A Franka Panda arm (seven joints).
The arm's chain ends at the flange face. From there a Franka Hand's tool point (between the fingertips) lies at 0.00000 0.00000 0.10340 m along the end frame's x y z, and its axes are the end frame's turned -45 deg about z.
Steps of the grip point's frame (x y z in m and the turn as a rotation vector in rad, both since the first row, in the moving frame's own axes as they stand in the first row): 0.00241 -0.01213 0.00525 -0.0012 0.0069 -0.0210; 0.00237 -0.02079 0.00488 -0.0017 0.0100 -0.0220; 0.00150 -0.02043 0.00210 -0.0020 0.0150 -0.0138; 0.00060 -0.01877 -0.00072 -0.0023 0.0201 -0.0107; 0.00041 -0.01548 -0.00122 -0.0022 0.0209 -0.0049
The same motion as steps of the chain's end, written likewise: -0.00746 -0.00986 0.00525 0.0040 0.0057 -0.0210; -0.01387 -0.01576 0.00489 0.0059 0.0083 -0.0220; -0.01462 -0.01455 0.00211 0.0092 0.0120 -0.0138; -0.01448 -0.01239 -0.00070 0.0126 0.0158 -0.0107; -0.01234 -0.00986 -0.00120 0.0132 0.0163 -0.0049
